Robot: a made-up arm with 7 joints.
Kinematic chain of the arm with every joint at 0, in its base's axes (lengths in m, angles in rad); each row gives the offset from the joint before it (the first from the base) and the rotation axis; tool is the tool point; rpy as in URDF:
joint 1: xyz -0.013 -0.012 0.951 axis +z
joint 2: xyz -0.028 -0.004 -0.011 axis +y
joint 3: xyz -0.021 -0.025 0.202 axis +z
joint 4: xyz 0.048 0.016 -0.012 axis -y
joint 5: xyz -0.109 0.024 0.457 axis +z
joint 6: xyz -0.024 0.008 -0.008 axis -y
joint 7: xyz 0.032 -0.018 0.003 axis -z
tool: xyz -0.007 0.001 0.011 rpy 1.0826 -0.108 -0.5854
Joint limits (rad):
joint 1: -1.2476..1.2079
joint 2: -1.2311..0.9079
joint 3: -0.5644..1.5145
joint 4: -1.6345..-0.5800
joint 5: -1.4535..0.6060
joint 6: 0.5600..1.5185
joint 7: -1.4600..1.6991
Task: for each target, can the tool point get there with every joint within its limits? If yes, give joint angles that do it. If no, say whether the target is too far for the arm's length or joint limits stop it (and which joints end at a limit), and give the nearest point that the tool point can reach.
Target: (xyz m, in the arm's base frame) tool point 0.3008 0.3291 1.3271
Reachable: yes | joints -0.8565 -0.3832 1.2111 -1.4558 -0.1962 0.7749 0.6946
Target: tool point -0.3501 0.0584 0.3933
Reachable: no: joint limits stop it (at a limit: joint 1, joint 2, joint 4, joint 5, joint 6, joint 7) | nearest point -0.1589 0.4887 0.7993 | short by 0.622 m
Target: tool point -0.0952 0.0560 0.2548
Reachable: no: joint limits stop it (at a limit: joint 1, joint 2, joint 4, joint 5, joint 6, joint 7) | nearest point 0.0815 0.4723 0.7097 | short by 0.641 m
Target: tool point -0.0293 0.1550 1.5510
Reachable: yes | joints -0.8997 -0.9617 0.1916 -1.2938 -0.2420 0.7563 -0.6123
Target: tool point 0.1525 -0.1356 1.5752
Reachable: yes | joints -0.1075 -0.1923 -0.3110 -0.9330 -0.2357 1.0976 -0.6109
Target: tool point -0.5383 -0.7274 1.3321
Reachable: no: too far | nearest point -0.4040 -0.5445 1.2285 | short by 0.249 m
